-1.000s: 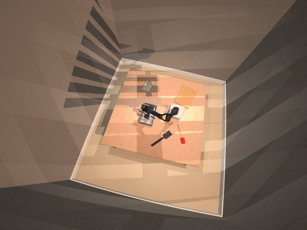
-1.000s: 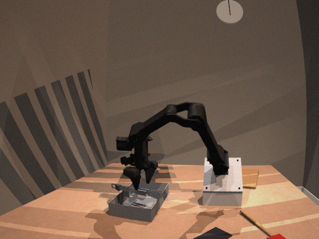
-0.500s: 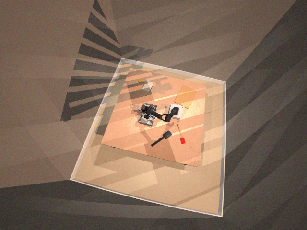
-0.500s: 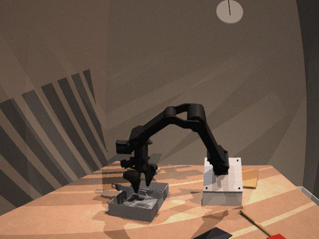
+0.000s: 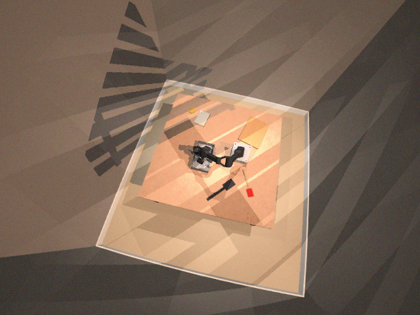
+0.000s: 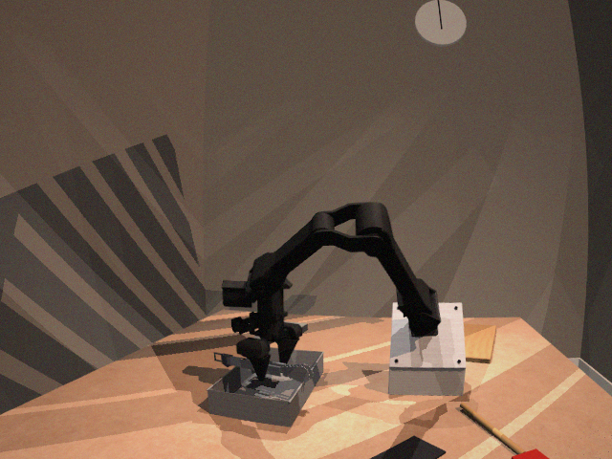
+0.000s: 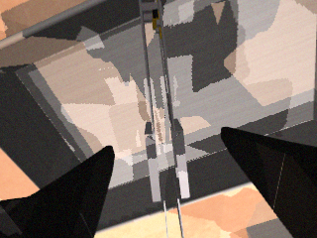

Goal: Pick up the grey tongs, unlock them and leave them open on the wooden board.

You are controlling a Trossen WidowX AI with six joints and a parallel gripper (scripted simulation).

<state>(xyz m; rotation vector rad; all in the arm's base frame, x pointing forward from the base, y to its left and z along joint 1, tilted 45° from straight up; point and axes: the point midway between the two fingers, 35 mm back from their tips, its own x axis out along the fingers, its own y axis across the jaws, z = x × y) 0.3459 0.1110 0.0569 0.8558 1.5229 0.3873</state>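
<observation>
Right now my gripper tip is 30 mm to the left of the grey roasting tin, 30 mm above it and 10 mm short of it. From my gripper tip the other things lie so: black spatula: 260 mm to the left, 240 mm behind, 60 mm below; pale block: 500 mm to the right, 110 mm ahead, 50 mm below; red-headed tool: 480 mm behind, 190 mm to the left, 50 mm below.
</observation>
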